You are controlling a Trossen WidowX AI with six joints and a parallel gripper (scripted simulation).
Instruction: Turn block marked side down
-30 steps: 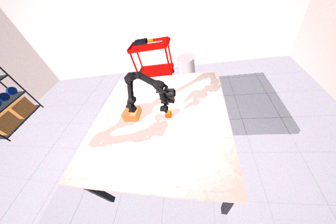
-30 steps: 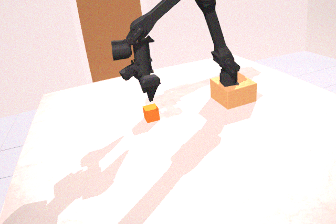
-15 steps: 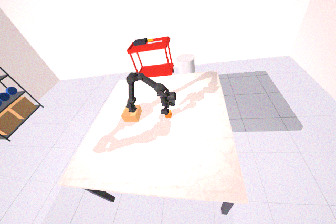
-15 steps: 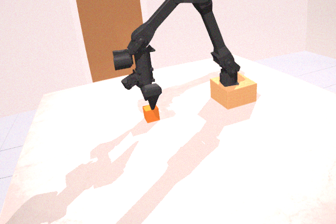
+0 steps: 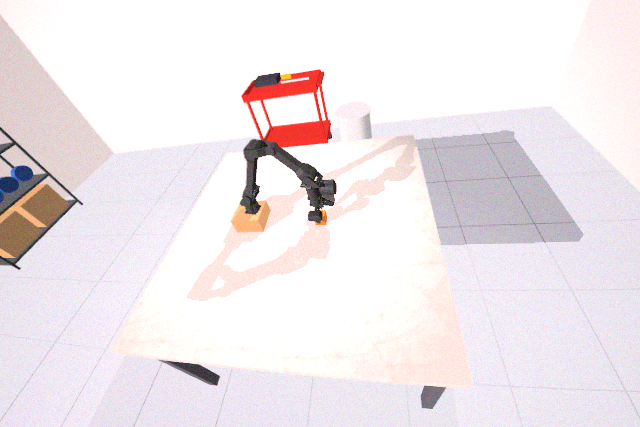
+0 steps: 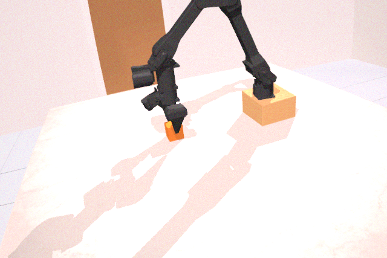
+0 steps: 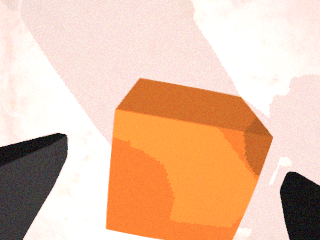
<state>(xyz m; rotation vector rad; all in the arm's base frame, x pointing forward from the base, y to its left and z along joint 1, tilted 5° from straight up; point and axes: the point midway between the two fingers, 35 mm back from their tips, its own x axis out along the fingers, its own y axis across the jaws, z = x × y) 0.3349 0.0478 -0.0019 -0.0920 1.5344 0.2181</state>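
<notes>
My gripper tip is 1 cm past the orange block and 1 cm above it.
</notes>
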